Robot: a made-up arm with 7 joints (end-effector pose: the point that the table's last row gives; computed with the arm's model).
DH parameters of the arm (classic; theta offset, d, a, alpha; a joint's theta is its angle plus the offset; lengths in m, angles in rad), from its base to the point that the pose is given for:
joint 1: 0 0.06 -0.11 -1.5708
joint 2: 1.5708 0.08 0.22 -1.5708
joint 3: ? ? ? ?
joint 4: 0 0.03 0.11 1.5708
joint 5: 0 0.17 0.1 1.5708
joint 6: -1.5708 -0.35 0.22 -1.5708
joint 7: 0 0.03 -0.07 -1.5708
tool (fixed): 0 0.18 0 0
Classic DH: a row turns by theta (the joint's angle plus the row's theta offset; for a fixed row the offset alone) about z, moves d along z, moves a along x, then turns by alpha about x.
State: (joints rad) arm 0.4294 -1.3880 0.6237 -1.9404 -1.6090 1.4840 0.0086
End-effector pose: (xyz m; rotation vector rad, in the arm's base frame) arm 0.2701 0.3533 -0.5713 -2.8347 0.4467 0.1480
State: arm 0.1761 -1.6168 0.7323 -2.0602 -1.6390 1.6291 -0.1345
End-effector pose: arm 0.5682 0.3032 -0.3727 -2.5638 0.7138 -0.5203
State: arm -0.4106 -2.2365 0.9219 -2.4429 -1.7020 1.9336 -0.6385
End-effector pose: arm 0.7000 -0.1679 0.4887 -1.2592 1.0633 -2.3285
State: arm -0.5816 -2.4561 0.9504 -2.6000 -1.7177 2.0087 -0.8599
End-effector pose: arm 0.4671 -0.2018 0.7718 -0.5193 0.9399 -2.7899
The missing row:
joint 3: 1.5708 0.01 0.07 -1.5708
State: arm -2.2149 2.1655 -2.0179 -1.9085 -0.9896 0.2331 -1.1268
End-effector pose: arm -0.0338 -0.0047 0.7718 0.0482 0.2584 -0.0403
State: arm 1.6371 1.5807 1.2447 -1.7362 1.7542 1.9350 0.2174
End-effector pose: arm -0.2060 -0.3974 -0.3883 -0.1096 2.6940 0.1382
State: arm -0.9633 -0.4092 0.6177 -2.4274 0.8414 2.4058 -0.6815
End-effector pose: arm 0.4971 0.1682 0.3827 0.0061 0.6513 0.3622
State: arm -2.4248 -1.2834 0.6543 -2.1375 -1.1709 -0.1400 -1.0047
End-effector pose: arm 0.2630 -0.1214 -0.5754 -1.6985 -2.2643 -1.3228
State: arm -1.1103 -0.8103 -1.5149 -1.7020 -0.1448 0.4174 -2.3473
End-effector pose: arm -0.2331 0.0431 -0.5512 2.6940 0.5589 1.2514
